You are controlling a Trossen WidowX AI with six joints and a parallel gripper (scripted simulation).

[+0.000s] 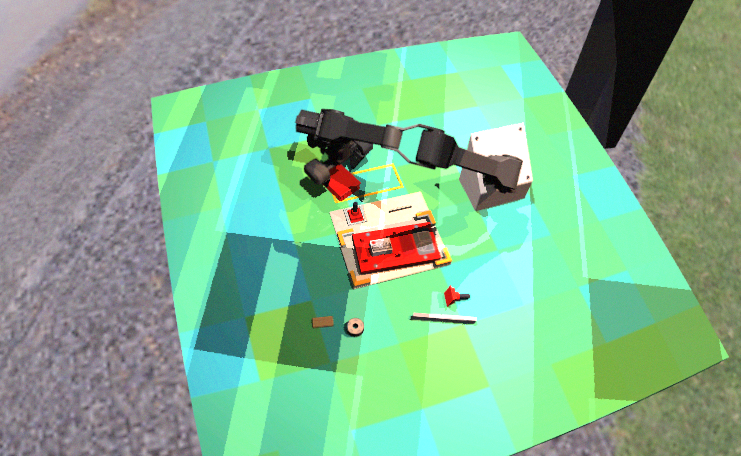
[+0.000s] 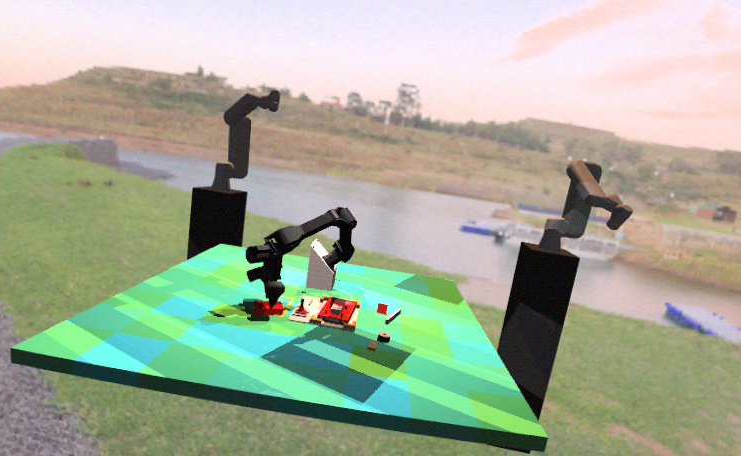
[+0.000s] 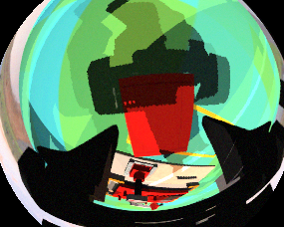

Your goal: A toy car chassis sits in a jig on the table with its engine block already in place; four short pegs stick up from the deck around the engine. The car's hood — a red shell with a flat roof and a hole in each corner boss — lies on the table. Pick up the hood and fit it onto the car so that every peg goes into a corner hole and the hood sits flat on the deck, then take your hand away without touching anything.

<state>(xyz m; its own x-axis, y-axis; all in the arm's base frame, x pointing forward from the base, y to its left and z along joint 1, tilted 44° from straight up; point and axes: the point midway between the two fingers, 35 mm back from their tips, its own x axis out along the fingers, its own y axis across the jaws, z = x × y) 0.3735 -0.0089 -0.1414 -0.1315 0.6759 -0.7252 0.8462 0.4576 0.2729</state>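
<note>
Right now my gripper tip is 10 mm above the red hood. Round my gripper tip: grey rod (430 mm to the left, 180 mm behind, 20 mm below); then orange block (390 mm to the left, 100 mm ahead, 30 mm below).
</note>
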